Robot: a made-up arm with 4 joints. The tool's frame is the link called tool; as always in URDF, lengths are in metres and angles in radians.
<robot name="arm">
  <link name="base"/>
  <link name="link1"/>
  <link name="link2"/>
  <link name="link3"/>
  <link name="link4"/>
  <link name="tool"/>
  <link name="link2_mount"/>
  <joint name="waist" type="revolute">
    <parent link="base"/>
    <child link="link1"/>
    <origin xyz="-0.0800 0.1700 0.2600" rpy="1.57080 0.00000 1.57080"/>
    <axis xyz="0 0 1"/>
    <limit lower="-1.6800" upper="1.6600"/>
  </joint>
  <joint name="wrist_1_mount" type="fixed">
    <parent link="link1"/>
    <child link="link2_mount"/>
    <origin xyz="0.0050 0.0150 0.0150"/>
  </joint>
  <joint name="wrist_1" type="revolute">
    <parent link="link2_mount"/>
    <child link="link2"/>
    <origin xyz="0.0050 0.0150 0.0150" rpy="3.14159 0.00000 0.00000"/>
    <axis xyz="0 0 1"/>
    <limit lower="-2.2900" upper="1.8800"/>
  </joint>
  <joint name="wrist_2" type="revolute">
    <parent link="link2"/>
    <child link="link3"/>
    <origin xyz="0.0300 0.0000 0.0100" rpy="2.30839 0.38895 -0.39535"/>
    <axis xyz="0 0 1"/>
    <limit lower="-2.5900" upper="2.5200"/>
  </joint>
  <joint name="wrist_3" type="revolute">
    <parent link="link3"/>
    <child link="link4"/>
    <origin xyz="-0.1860 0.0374 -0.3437" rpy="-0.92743 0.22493 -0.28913"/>
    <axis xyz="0 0 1"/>
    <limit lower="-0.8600" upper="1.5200"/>
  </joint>
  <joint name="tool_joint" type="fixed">
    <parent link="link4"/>
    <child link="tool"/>
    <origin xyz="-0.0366 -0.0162 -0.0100" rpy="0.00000 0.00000 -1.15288"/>
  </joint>
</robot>
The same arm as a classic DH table. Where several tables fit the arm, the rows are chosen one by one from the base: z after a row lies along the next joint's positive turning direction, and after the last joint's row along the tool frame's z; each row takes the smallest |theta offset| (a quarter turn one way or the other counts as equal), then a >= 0, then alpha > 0; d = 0 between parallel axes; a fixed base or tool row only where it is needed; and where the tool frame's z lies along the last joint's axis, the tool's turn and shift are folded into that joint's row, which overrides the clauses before.
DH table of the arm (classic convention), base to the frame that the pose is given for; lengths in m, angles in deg. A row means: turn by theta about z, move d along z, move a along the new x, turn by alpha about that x. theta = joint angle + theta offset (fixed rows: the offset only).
base (fixed): a 0.17, alpha 90, d 0.26, theta_offset 90
waist: a 0.0316, alpha 180, d 0, theta_offset 71.56
wrist_1: a 0.0224, alpha 128.48, d 0.0441, theta_offset 29.9
wrist_2: a -0.1835, alpha -54.21, d -0.3345, theta_offset -55.04
wrist_3: a -0.04, alpha 0, d 0, theta_offset 39.83
tool (fixed): a 0, alpha 0, d -0.0693, theta_offset -89.93
Joint limits (deg, base to tool): -96.26..95.11 -131.21..107.72 -148.4..144.39 -49.27..87.09

